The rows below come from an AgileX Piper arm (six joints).
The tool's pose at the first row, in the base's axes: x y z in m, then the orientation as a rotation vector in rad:
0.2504, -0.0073, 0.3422, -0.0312, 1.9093, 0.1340
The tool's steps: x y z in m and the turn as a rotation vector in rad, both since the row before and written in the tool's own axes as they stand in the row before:
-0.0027, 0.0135, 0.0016, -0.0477, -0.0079, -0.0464
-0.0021, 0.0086, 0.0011, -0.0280, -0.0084, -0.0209
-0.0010, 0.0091, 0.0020, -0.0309, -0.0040, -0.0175
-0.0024, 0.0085, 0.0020, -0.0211, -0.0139, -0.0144
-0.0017, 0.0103, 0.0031, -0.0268, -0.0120, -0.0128
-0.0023, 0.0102, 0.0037, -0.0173, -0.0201, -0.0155
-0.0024, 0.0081, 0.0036, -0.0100, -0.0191, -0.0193
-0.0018, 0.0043, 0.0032, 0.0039, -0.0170, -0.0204
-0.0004, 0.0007, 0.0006, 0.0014, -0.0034, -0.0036
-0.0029, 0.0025, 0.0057, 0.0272, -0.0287, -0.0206
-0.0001, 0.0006, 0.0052, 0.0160, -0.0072, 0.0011
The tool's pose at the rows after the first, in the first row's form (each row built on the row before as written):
0.2516, 0.0062, 0.3453, -0.1069, 1.8959, 0.1481
0.2520, 0.0149, 0.3474, -0.1448, 1.8841, 0.1607
0.2525, 0.0242, 0.3481, -0.1819, 1.8764, 0.1781
0.2533, 0.0330, 0.3500, -0.2081, 1.8595, 0.1889
0.2542, 0.0438, 0.3510, -0.2368, 1.8441, 0.2059
0.2555, 0.0547, 0.3524, -0.2601, 1.8206, 0.2128
0.2571, 0.0636, 0.3539, -0.2817, 1.7978, 0.2103
0.2592, 0.0688, 0.3548, -0.2946, 1.7776, 0.1942
0.2596, 0.0697, 0.3550, -0.2963, 1.7737, 0.1908
0.2647, 0.0740, 0.3565, -0.2908, 1.7428, 0.1554
0.2695, 0.0760, 0.3556, -0.2773, 1.7363, 0.1431

